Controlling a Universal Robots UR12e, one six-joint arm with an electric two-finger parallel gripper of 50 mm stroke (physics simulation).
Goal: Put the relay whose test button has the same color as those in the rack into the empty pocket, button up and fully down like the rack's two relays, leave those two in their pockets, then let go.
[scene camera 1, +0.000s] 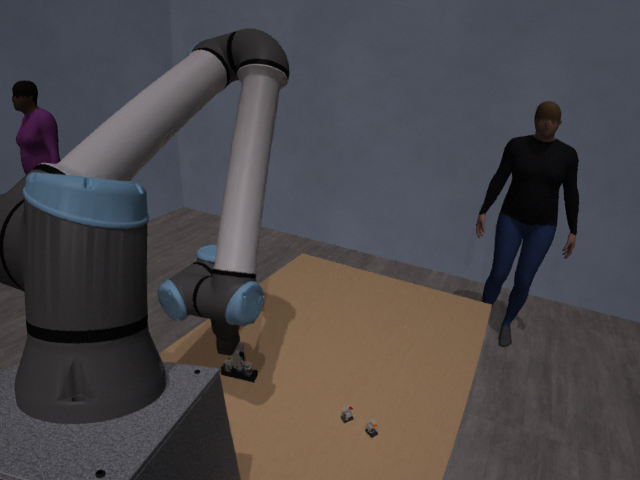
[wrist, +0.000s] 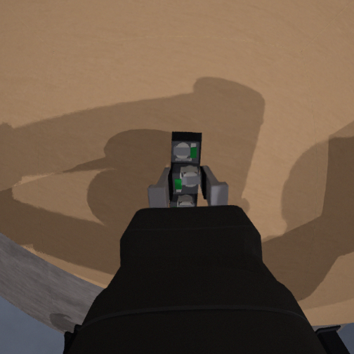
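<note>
The black rack stands on the wooden surface under my gripper. A rack relay with a green button sits in the far pocket in the wrist view. Another rack relay sits in the near pocket, partly hidden by the gripper body. My gripper is shut on a relay with a green button, between those two at the middle pocket, button up. Its button is on the opposite side from the far relay's. Whether it is fully down cannot be told.
A relay with a red button and a relay with an orange button lie on the wooden surface, apart from the rack. The robot's grey pedestal is beside the rack. Two people stand in the background.
</note>
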